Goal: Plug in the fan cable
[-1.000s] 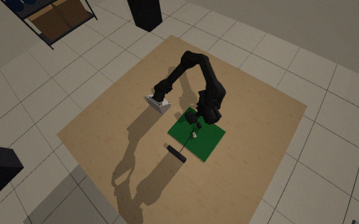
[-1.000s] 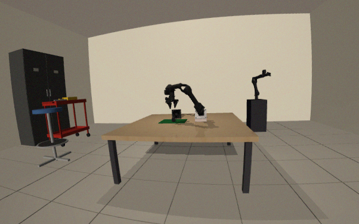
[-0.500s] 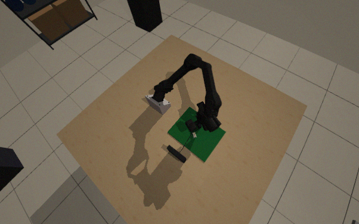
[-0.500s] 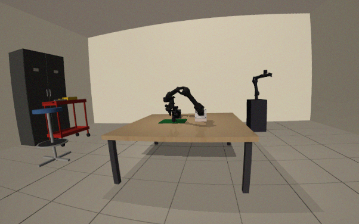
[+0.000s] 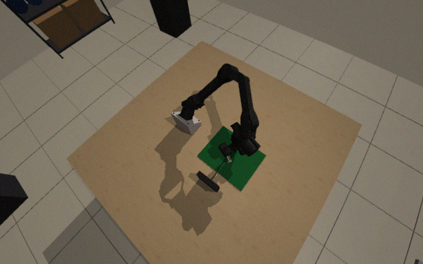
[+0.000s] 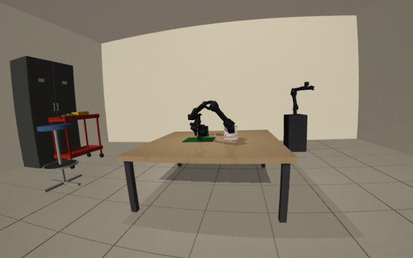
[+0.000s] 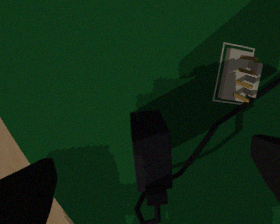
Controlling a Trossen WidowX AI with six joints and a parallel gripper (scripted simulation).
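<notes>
My gripper tip is now 10 mm past the black fan plug and 30 mm above it. The rest, counted from my gripper tip: black fan: 10 mm behind, 230 mm to the right, 10 mm above; then white four-pin header: 60 mm to the right, 50 mm below; then green board: 40 mm to the right, 70 mm below.
</notes>
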